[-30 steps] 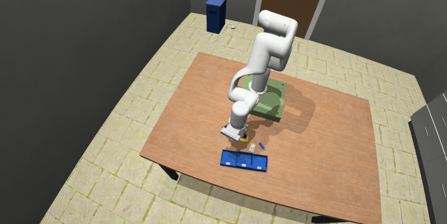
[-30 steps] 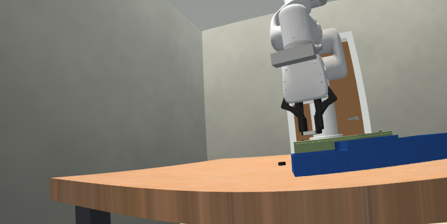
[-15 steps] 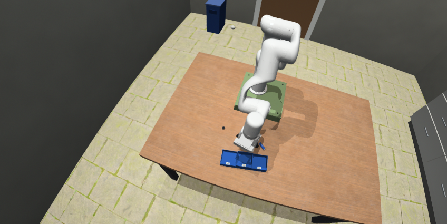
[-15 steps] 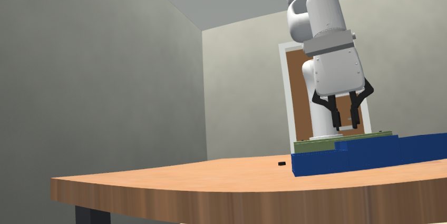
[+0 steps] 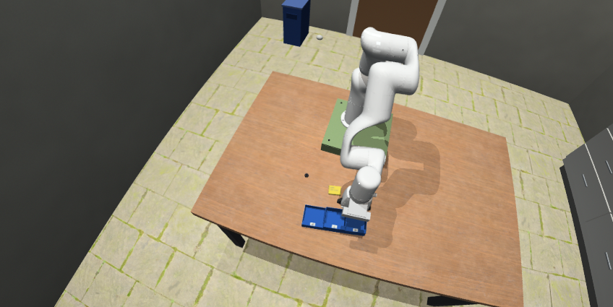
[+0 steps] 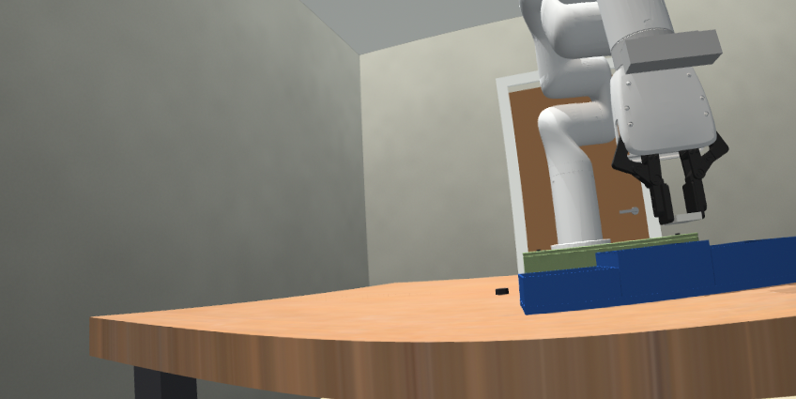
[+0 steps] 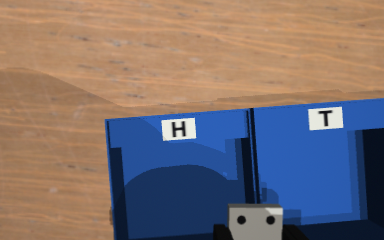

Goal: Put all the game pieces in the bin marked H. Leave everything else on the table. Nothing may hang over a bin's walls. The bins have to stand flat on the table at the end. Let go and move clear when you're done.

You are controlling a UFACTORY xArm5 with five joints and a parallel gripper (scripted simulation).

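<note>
Now: hand 6 cm past the pale piece, 2 cm to the left of it and 8 cm above it. The rest, counted from my hand: yellow piece: 10 cm behind, 8 cm to the right, 8 cm below; three joined blue bins: 4 cm ahead, 5 cm to the right, 7 cm below; blue piece: 8 cm behind, 3 cm to the left, 8 cm below.
</note>
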